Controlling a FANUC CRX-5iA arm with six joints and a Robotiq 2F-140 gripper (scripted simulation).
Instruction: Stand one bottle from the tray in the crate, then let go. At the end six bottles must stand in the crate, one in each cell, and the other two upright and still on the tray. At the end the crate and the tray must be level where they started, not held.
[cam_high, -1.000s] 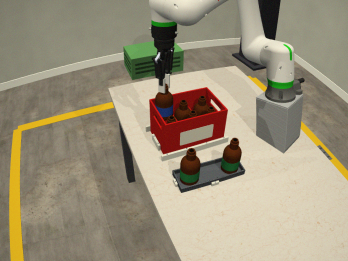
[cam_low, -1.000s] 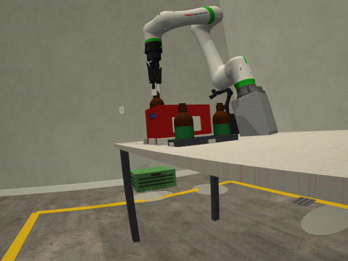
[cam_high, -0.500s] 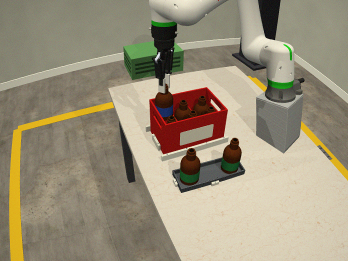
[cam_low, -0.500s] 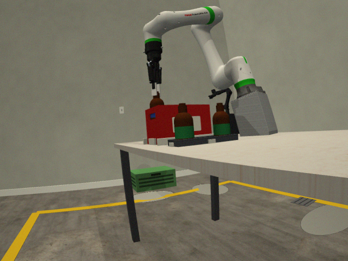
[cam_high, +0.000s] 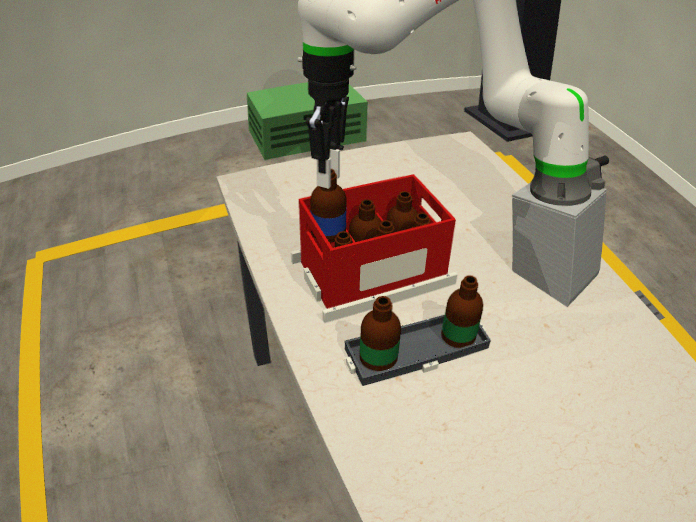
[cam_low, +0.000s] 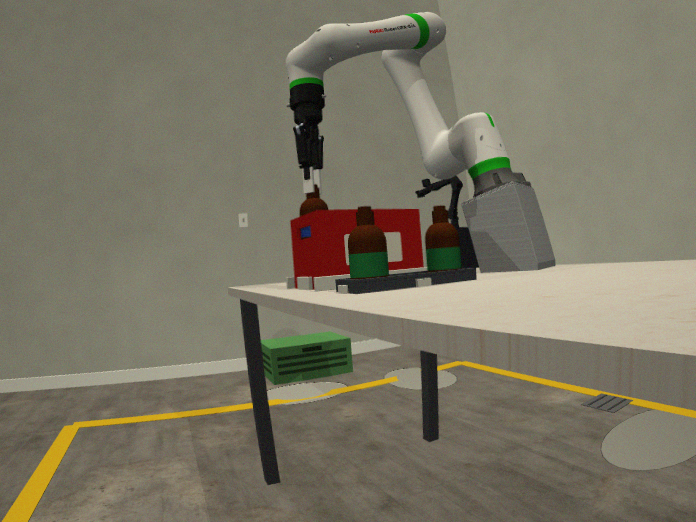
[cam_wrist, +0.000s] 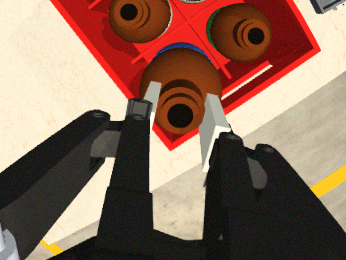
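The glass bottle is 90 mm below my hand. The rest, counted from my hand: grey tray: 60 mm behind, 290 mm to the left, 260 mm below; red crate: 80 mm behind, 50 mm to the left, 180 mm below.
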